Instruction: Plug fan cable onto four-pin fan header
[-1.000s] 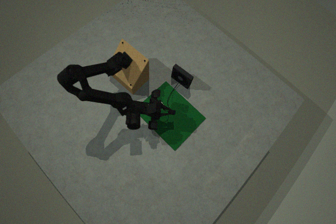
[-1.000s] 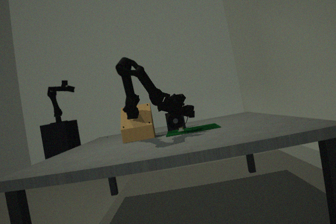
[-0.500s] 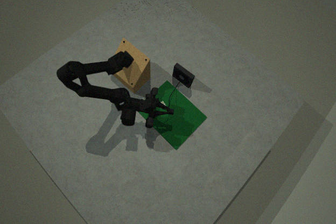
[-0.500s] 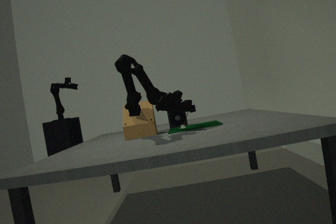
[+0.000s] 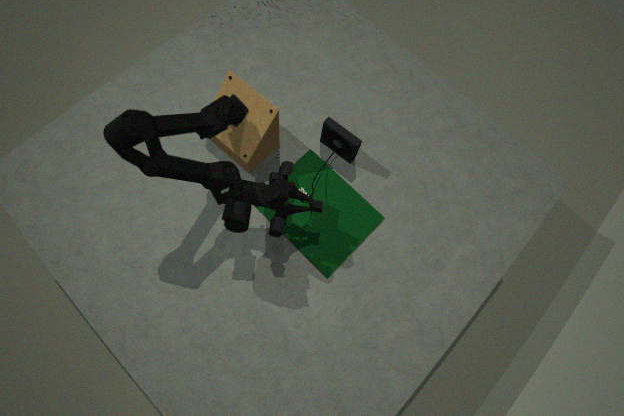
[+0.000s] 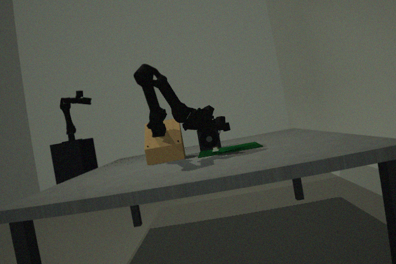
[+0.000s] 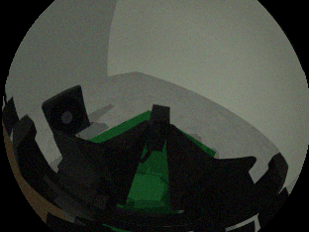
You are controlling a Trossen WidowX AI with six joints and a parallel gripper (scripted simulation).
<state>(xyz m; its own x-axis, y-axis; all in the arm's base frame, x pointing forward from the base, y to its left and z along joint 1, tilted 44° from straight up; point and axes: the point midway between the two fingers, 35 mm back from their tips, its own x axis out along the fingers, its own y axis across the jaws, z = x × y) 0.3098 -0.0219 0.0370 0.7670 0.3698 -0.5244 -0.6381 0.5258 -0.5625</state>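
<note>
Right now my gripper tip is 3 cm to the right of the green board and 14 cm above it. The rest, counted from my gripper tip: dark plug (1 cm ahead, 1 cm below); then black fan (10 cm behind, 20 cm to the left, 7 cm below).
</note>
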